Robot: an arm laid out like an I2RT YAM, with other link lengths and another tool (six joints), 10 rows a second.
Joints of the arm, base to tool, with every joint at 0 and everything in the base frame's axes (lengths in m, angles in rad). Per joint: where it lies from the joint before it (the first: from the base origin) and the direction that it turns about. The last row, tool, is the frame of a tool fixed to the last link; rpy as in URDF.
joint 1: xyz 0 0 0.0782 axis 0 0 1
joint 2: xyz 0.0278 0.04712 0.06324 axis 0 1 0
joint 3: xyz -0.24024 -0.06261 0 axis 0 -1 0
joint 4: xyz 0.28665 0.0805 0.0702 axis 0 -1 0
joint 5: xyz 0.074 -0.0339 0.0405 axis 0 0 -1
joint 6: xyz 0.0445 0 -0.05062 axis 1 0 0
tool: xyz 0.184 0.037 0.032 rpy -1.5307 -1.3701 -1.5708
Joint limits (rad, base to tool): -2.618..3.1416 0..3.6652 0..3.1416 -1.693..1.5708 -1.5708..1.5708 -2.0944..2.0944
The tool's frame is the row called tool.
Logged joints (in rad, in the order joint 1, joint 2, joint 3, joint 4, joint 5, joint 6), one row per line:
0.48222, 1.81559, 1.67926, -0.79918, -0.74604, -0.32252
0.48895, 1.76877, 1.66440, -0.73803, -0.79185, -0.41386
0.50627, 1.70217, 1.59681, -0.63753, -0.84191, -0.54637
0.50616, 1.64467, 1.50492, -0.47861, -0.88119, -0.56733
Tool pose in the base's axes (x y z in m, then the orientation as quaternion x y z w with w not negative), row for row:
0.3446, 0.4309, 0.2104, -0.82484, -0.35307, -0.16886, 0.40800
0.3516, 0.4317, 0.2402, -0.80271, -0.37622, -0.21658, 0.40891
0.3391, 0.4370, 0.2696, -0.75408, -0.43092, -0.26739, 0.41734
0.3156, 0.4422, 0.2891, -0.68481, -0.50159, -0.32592, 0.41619
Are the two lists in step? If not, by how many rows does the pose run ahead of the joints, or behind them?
The pose runs 1 row behind the joints: the pose in row i belongs to the joints in row i - 1.
